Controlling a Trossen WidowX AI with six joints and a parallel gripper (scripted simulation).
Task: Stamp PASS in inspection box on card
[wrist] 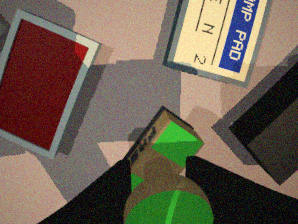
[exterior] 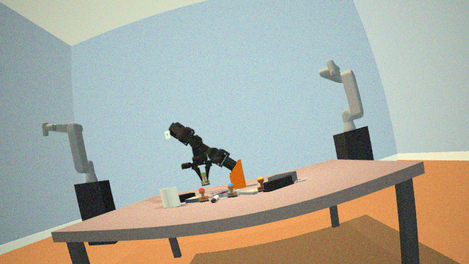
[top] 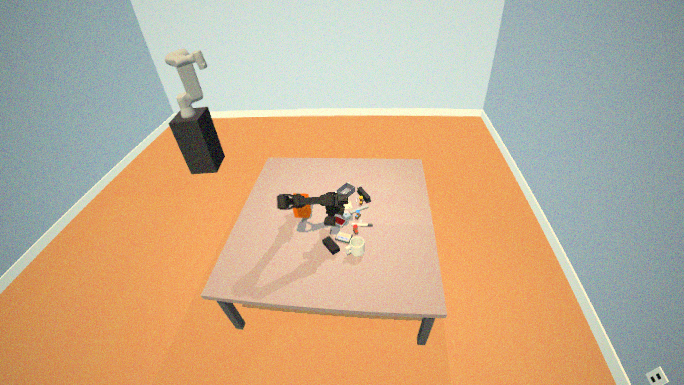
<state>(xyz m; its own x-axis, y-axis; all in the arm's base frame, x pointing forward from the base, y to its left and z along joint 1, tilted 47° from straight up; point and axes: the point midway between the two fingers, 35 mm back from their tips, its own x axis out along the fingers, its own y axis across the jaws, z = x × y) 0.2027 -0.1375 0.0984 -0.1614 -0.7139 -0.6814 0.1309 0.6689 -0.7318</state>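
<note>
Right now my gripper tip is 8 cm above the red ink pad, 7 cm to the right of it and 3 cm short of it. Round my gripper tip: red-knob stamp 14 cm ahead, 7 cm below, 2 cm to the right; then green-knob stamp right at my gripper tip; then stamp pad box 7 cm below, 6 cm to the right, 6 cm ahead.
</note>
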